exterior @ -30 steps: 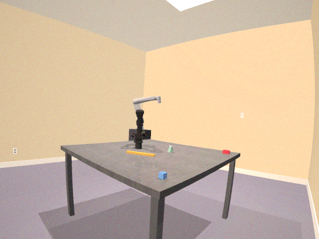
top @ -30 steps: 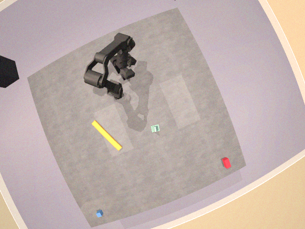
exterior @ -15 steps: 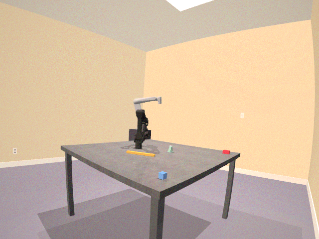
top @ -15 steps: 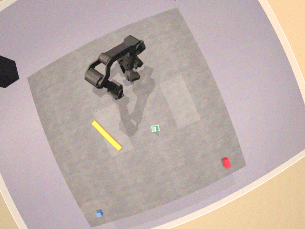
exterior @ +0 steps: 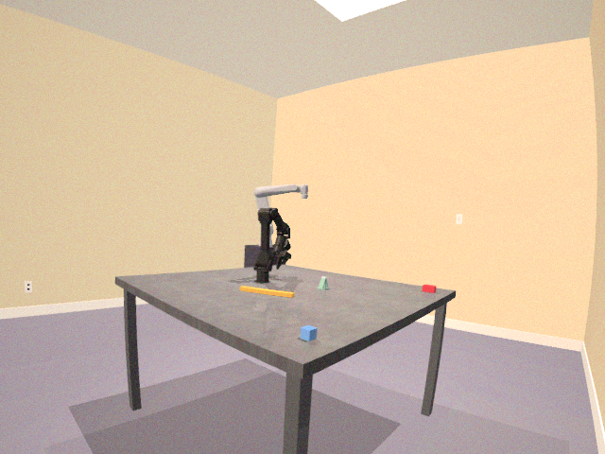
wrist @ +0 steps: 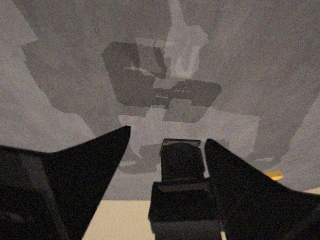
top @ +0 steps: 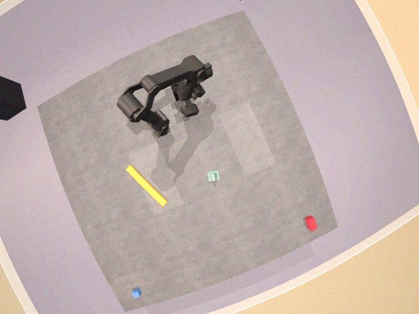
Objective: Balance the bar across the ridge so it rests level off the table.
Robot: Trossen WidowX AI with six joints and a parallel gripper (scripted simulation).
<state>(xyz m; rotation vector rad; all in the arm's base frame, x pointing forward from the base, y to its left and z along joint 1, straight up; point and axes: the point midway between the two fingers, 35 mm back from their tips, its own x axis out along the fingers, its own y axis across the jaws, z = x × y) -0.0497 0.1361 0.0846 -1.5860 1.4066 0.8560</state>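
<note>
My gripper tip is 300 mm to the left of the orange bar, 270 mm short of it and 50 mm above it. Also, from my gripper tip: small blue cube 780 mm ahead, 620 mm to the right, 40 mm below; then red block 780 mm ahead, 380 mm to the left, 40 mm below.
</note>
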